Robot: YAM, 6 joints.
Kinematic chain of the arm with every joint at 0, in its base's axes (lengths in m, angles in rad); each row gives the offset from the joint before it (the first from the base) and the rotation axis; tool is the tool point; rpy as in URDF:
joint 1: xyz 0 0 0.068 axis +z
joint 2: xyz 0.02 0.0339 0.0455 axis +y
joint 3: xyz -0.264 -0.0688 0 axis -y
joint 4: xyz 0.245 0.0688 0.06 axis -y
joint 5: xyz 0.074 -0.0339 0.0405 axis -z
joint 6: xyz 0.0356 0 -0.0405 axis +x
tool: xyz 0 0 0 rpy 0 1.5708 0
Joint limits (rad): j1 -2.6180..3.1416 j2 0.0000..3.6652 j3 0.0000..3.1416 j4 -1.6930..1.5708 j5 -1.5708..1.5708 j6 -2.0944..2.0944
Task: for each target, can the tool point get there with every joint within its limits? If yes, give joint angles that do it. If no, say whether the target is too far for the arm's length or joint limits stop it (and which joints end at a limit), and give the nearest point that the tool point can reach.
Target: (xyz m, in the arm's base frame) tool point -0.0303 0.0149 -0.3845
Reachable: no: joint limits stop it (at a limit: joint 2) | nearest point -0.0587 0.0289 -0.3305 | short by 0.063 m
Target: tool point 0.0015 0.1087 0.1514
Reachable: yes | joints 1.6159 0.5524 0.2708 -0.6926 0.1815 0.2926
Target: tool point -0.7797 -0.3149 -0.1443
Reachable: no: too far | nearest point -0.5386 -0.2942 -0.0748 | short by 0.252 m
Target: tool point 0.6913 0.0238 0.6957
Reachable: no: too far | nearest point 0.4926 0.0170 0.5234 | short by 0.263 m
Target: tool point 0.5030 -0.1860 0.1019
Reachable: yes | joints -0.3140 2.4797 1.6731 0.4209 0.6512 0.3911
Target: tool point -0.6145 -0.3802 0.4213
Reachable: no: too far | nearest point -0.5045 -0.3121 0.3646 | short by 0.141 m
